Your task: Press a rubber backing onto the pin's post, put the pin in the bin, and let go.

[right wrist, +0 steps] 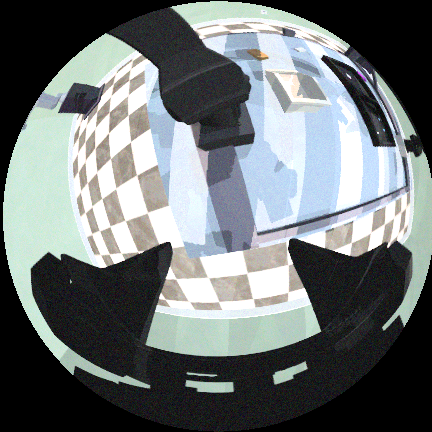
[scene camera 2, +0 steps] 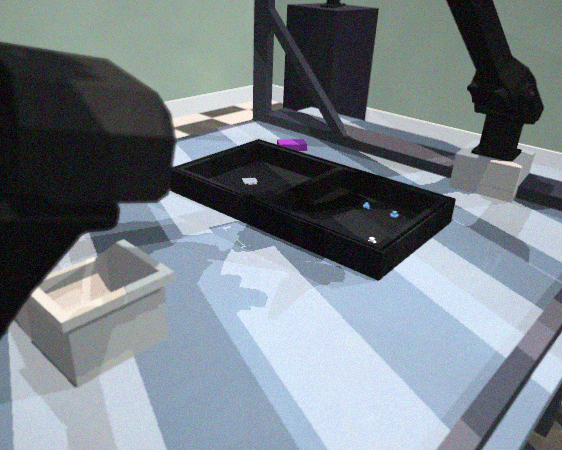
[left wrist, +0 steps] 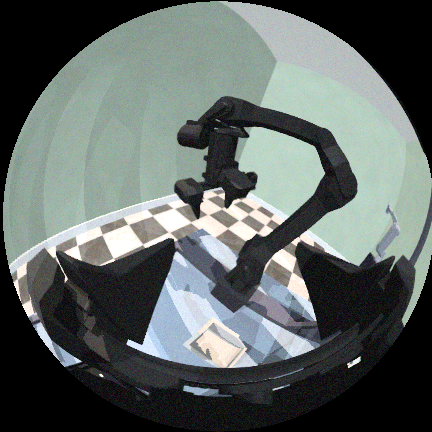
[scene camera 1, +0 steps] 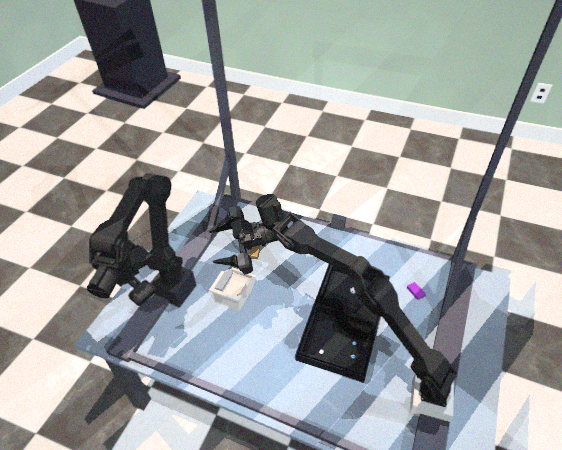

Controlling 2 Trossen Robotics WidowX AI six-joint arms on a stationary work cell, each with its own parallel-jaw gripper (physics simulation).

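Seen in the pictures: left gripper, fingertip midpoint: (left wrist: 238,247) (scene camera 1: 210,246); right gripper, fingertip midpoint: (right wrist: 232,247) (left wrist: 212,212) (scene camera 1: 128,290); left arm's base at its link origin: (scene camera 2: 496,152) (scene camera 1: 433,392); right arm's base at its link origin: (right wrist: 217,113) (left wrist: 240,282) (scene camera 1: 171,277).
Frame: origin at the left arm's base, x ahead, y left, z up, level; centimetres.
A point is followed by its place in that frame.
A small pale piece, apparently the pin (scene camera 1: 352,290) {y -30.8, x 26.9, z -5.3 cm} (scene camera 2: 249,181) {y -31.0, x 26.6, z -5.2 cm}, lies in one compartment of the black tray (scene camera 1: 330,372) {y -0.7, x 28.2, z -5.3 cm} (scene camera 2: 310,240) {y -11.7, x 38.4, z -4.3 cm}. The other compartment holds two blue backings (scene camera 1: 354,343) {y -11.3, x 23.0, z -4.9 cm} (scene camera 2: 366,205) {y -11.3, x 23.5, z -4.6 cm} and a white one (scene camera 1: 321,351) {y -6.0, x 32.1, z -4.8 cm} (scene camera 2: 372,240) {y -5.9, x 32.4, z -4.8 cm}. The pin's post is too small to make out. The bin (scene camera 1: 234,302) {y -13.7, x 62.7, z -1.5 cm} (scene camera 2: 120,320) {y -14.1, x 65.9, z -1.3 cm} (right wrist: 302,107) {y -14.2, x 66.5, z -2.9 cm} is an open off-white box, well apart from the tray. My left gripper (scene camera 1: 214,246) {y -10.8, x 65.3, z 29.0 cm} is open and empty, raised above the table beyond the bin. My right gripper (left wrist: 212,212) {y 0.8, x 87.8, z 16.1 cm} (right wrist: 232,247) {y 0.8, x 87.8, z 16.1 cm} is open and empty, raised near its own base.
A purple block (scene camera 1: 416,290) {y -35.7, x 6.6, z -4.5 cm} (scene camera 2: 292,145) {y -35.1, x 7.9, z -4.7 cm} lies on the table beyond the tray. An orange block (scene camera 1: 255,252) {y -37.5, x 63.6, z -4.4 cm} (right wrist: 258,54) {y -37.1, x 64.8, z -4.4 cm} lies near the bin, partly behind my left gripper in scene camera 1. My left arm reaches over the tray. Upright frame posts stand at the table's edges.
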